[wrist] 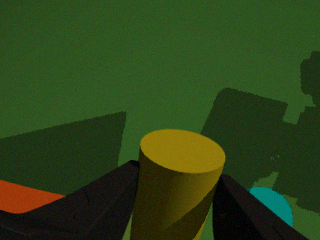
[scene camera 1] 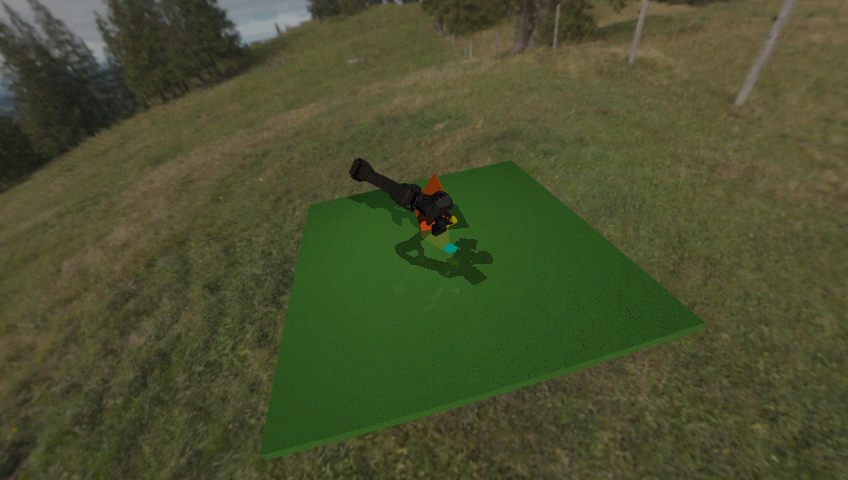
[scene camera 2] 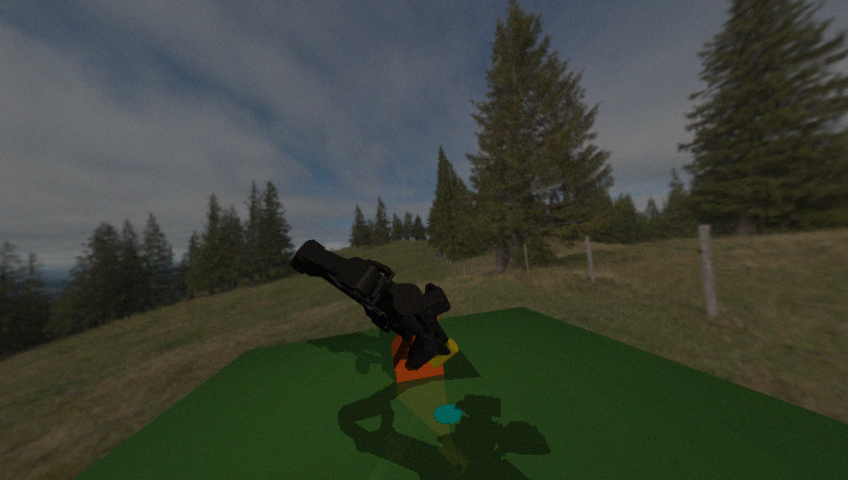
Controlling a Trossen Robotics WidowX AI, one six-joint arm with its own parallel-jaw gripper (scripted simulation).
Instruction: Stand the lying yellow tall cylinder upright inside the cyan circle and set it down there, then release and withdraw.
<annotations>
my gripper: holds a yellow tall cylinder
</annotations>
